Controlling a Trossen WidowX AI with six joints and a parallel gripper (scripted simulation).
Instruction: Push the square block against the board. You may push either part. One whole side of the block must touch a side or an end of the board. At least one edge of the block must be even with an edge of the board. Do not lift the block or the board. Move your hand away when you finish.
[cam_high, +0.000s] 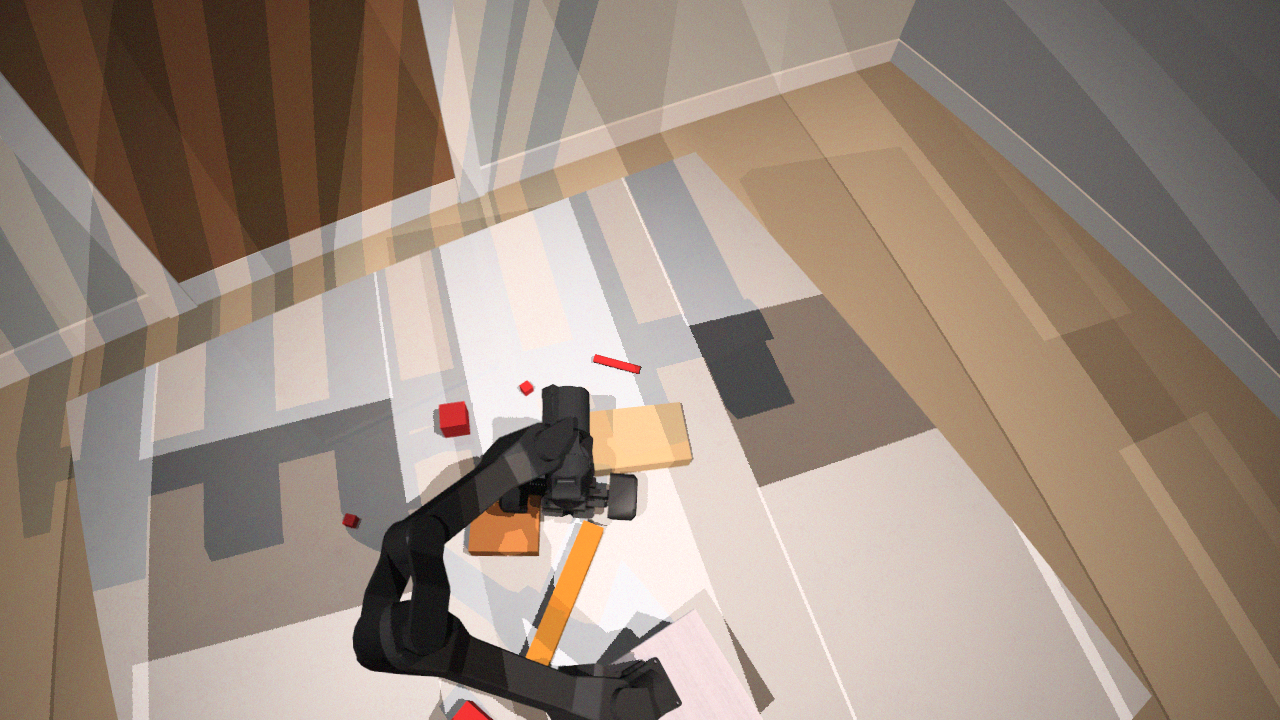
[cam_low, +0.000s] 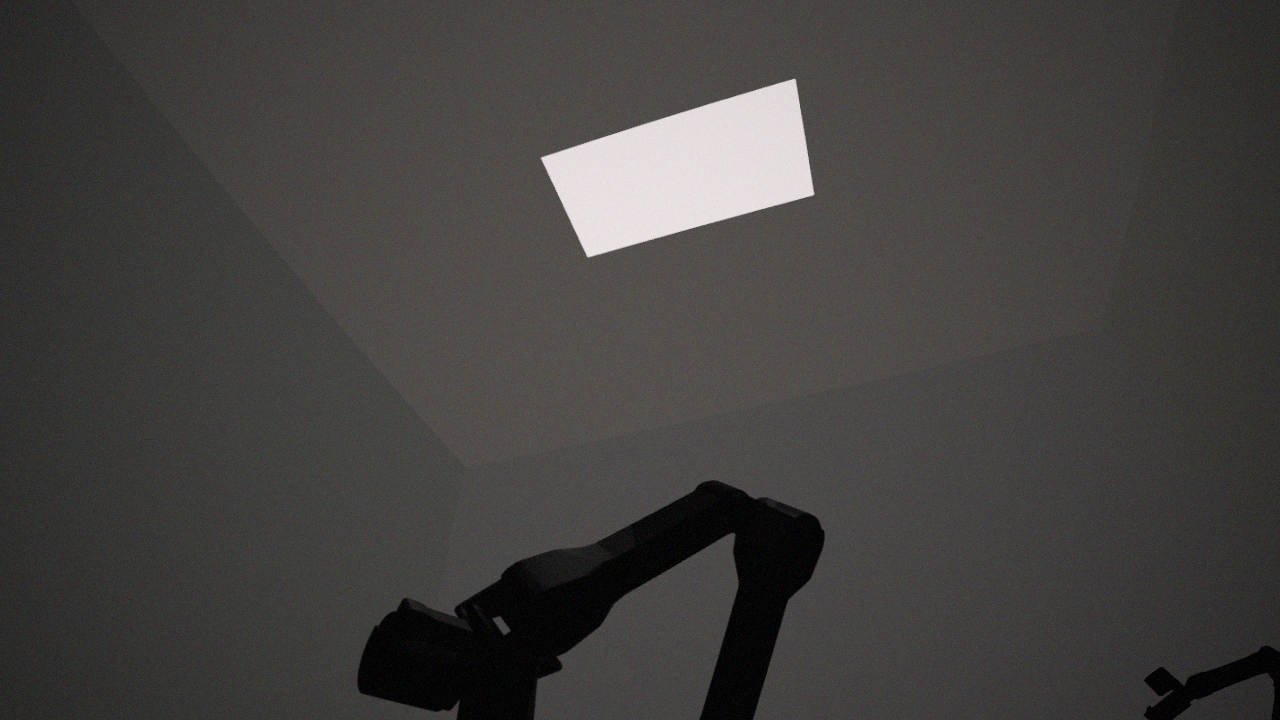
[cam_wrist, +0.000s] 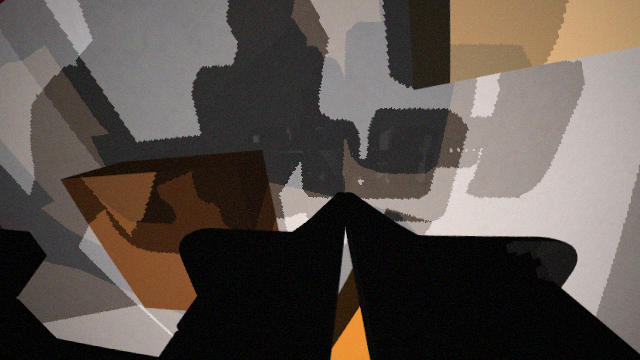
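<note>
Now: gripper tip 30 mm short of the square orange block, 90 mm to the right of it and 10 mm below it. From my gripper tip the other things lie so: long orange bar (110 mm behind, 70 mm to the left, 10 mm above); thin red bar (190 mm ahead, 180 mm to the right); tan board (50 mm ahead, 140 mm to the right, 10 mm above).
</note>
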